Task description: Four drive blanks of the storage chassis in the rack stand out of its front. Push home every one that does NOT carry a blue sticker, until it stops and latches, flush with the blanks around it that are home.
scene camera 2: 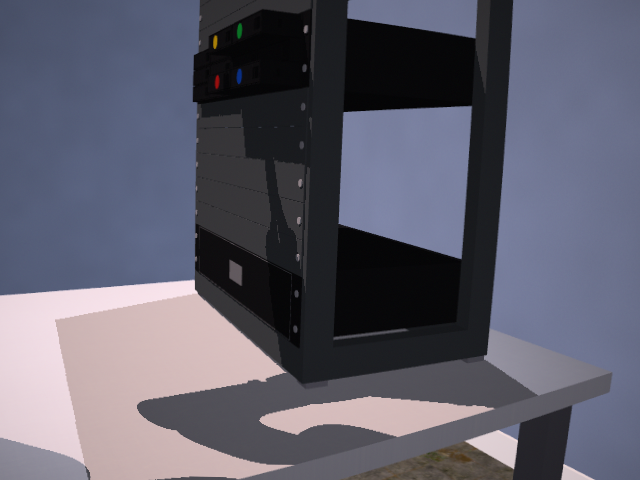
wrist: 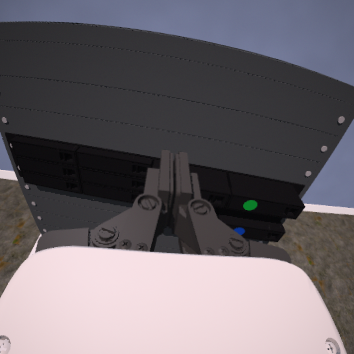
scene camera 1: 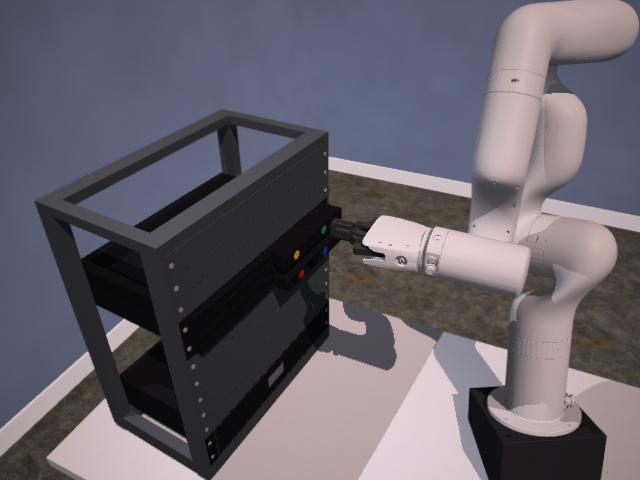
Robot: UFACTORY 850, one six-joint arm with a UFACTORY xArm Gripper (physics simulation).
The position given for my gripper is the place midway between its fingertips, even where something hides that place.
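My gripper (scene camera 1: 332, 227) is visible, also at (wrist: 170, 168). A rack (scene camera 2: 270, 255) is visible as well; the same rack appears at (wrist: 94, 104) and (scene camera 1: 196, 273).
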